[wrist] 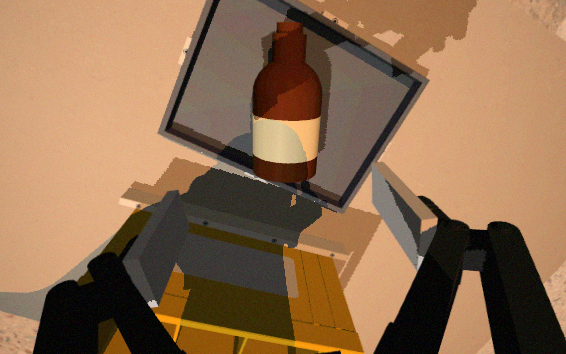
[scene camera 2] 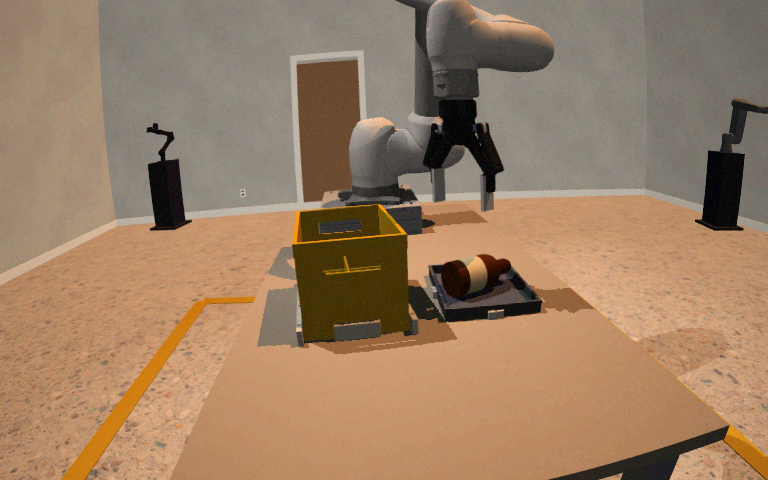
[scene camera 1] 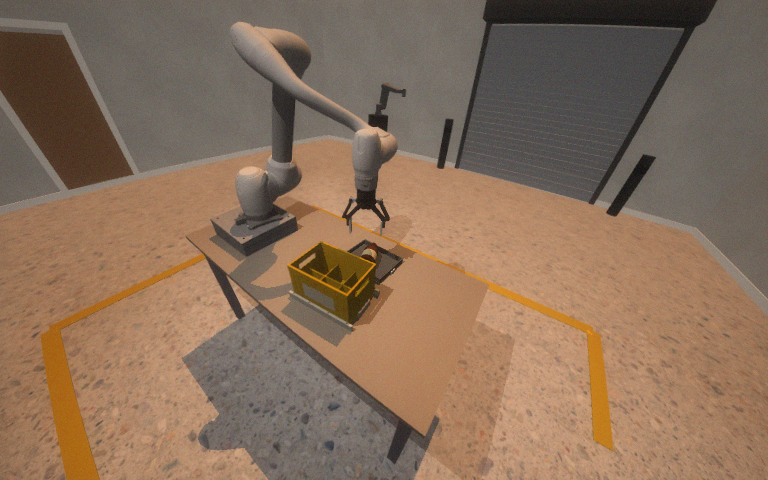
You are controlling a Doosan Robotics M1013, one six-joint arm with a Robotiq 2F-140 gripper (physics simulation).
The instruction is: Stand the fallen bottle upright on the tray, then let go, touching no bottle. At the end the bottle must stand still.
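Pixels of known places: gripper, fingertip midpoint: (wrist: 277, 196) (scene camera 2: 462, 205) (scene camera 1: 365, 232); arm's base at its link origin: (scene camera 2: 376, 198) (scene camera 1: 260, 217).
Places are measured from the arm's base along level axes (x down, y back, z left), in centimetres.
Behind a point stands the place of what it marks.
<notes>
A brown bottle (scene camera 1: 370, 252) {x 2.0, y -60.7, z 28.5 cm} (scene camera 2: 475, 274) {x 4.2, y -63.1, z 29.5 cm} (wrist: 286, 100) {x 1.9, y -57.2, z 31.4 cm} with a cream label lies on its side on the dark shallow tray (scene camera 1: 390, 263) {x 9.2, y -67.0, z 36.5 cm} (scene camera 2: 475, 311) {x 8.2, y -72.0, z 29.1 cm} (wrist: 360, 135) {x 9.2, y -68.5, z 32.8 cm}. In the wrist view its neck points to the top of the picture and its base lies at the tray's near rim, on the side towards the crate. My gripper (scene camera 1: 365, 229) {x -8.9, y -58.9, z 26.9 cm} (scene camera 2: 462, 198) {x -8.9, y -58.9, z 26.9 cm} (wrist: 277, 196) {x -8.9, y -58.9, z 26.9 cm} is open and empty. It points down and hangs above the level of the bottle, apart from it. In the wrist view the bottle shows beyond the fingertips, between their lines.
A yellow crate (scene camera 1: 322, 292) {x -2.7, y -71.5, z -3.7 cm} (scene camera 2: 353, 294) {x 1.8, y -79.2, z 8.4 cm} (wrist: 320, 285) {x 0.8, y -73.6, z 16.3 cm} with inner dividers stands right beside the tray, taller than its rim. Grey brackets hold the crate's foot. Both stand on the brown table (scene camera 1: 419, 339) {x 9.7, y -102.8, z 15.5 cm} (scene camera 2: 396, 407) {x 9.7, y -99.5, z 17.6 cm} (wrist: 90, 90) {x 9.7, y -39.1, z 18.4 cm}. The arm's base (scene camera 1: 254, 229) {x 0.5, y -9.8, z -6.9 cm} is at the table's far end.
</notes>
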